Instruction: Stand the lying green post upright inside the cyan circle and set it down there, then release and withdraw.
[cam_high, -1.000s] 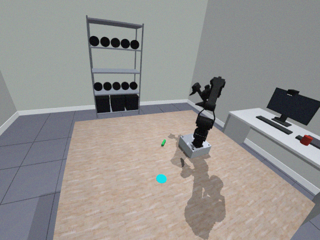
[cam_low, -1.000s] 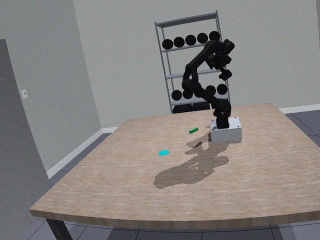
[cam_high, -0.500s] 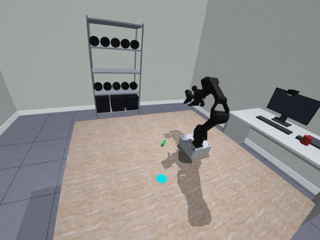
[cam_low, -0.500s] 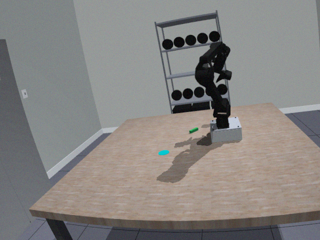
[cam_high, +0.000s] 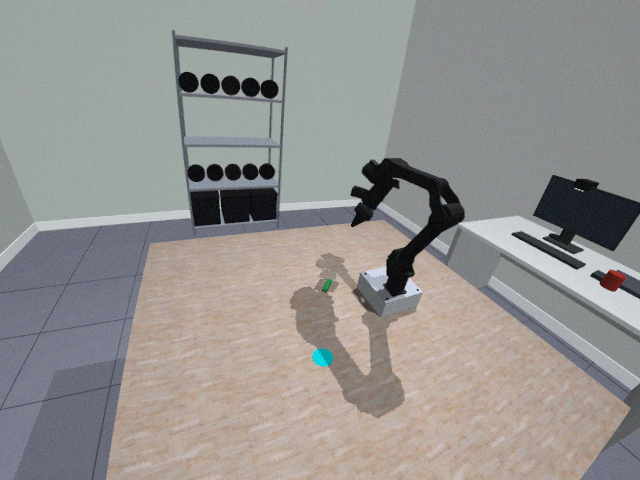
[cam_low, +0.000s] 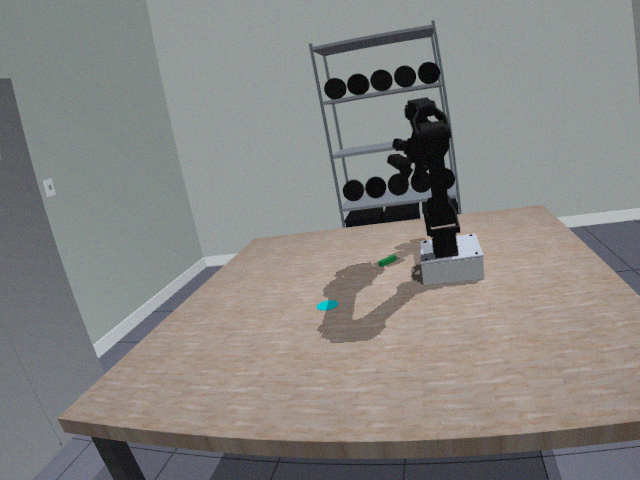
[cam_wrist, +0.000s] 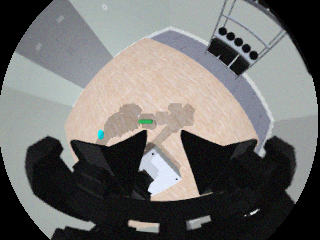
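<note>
My gripper tip is 9 cm short of the green post, 5 cm to the right of it and 23 cm above it. Also, from my gripper tip: cyan circle (23 cm ahead, 34 cm to the left, 24 cm below).
</note>
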